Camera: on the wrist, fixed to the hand. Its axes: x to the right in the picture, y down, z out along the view.
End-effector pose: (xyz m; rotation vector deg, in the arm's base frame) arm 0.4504 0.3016 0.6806 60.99 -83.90 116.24
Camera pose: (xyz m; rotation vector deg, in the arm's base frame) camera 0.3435 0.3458 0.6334 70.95 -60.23 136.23
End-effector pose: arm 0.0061 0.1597 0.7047 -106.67 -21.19 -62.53
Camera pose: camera 0.0315 0.0382 0.6911 -85.77 -32.92 -53.58
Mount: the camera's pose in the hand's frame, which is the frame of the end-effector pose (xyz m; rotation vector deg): 0.0251 0.0887 -0.0843 23.82 -0.55 -1.11
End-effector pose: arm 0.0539 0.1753 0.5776 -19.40 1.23 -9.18
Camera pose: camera 0.0882 0.2261 0.4688 4.31 -1.41 -10.19
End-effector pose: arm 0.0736 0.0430 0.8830 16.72 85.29 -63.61
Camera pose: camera 0.0774 0.1423 0.8074 32.00 71.29 -82.04
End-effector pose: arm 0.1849 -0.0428 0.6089 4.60 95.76 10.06
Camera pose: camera 0.0940 0.0428 0.6071 21.56 96.07 -10.84
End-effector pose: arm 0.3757 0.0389 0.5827 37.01 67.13 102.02
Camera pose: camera 0.2628 0.0086 0.6267 50.24 88.98 87.33
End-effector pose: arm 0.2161 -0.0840 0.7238 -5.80 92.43 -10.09
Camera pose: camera 0.1345 0.0032 0.6871 11.59 87.97 -29.80
